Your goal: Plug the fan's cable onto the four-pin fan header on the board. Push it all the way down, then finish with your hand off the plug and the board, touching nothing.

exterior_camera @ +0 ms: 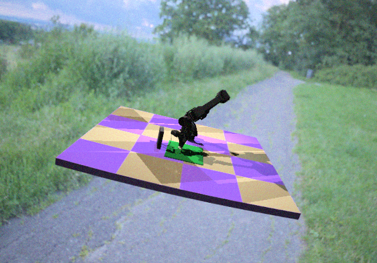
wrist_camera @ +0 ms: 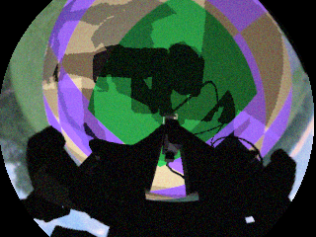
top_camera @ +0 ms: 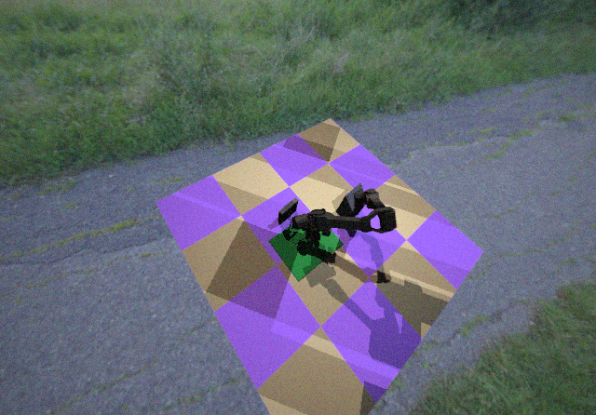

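The dark plug lies 10 mm behind my gripper tip and 10 mm above it. Also, from my gripper tip: white fan header (30 mm below, 10 mm behind); then green board (40 mm below, 40 mm ahead, 30 mm to the left); then black fan (140 mm to the right, 30 mm ahead, 30 mm above).
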